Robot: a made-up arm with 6 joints.
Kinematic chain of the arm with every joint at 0, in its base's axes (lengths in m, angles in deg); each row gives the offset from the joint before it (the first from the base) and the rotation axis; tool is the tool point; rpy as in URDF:
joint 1: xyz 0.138 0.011 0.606 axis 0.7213 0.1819 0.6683
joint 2: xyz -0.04 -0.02 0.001 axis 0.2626 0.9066 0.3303
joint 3: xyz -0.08 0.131 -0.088 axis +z
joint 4: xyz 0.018 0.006 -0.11 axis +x
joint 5: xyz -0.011 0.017 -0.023 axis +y
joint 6: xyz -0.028 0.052 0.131 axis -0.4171 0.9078 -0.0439
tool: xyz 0.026 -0.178 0.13 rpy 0 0 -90
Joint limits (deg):
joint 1: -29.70..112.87
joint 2: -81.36..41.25
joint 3: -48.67..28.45
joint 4: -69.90..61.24
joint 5: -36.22..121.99
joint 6: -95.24..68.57
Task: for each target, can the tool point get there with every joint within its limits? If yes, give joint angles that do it. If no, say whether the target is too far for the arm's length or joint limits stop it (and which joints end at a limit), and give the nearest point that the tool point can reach.
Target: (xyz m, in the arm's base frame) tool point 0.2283 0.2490 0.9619
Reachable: no: joint limits stop it (at a limit: joint 1, joint 3, joint 4, joint 6) | nearest point 0.2372 0.2920 0.8917 | short by 0.083 m
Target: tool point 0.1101 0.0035 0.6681
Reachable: yes | joints 71.29 -65.20 -40.67 -40.94 37.23 -24.54
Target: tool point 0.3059 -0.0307 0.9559
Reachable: no: joint limits stop it (at a limit: joint 1, joint 2, joint 3) | nearest point 0.3025 -0.0521 0.8165 | short by 0.141 m
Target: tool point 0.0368 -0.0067 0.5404
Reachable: yes | joints -4.42 -56.19 -40.06 -0.62 29.28 -20.83
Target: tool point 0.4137 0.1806 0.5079
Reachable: yes | joints 31.05 -42.75 1.73 46.89 75.93 52.88
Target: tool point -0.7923 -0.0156 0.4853
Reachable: no: too far | nearest point -0.3973 0.0104 0.5891 | short by 0.409 m
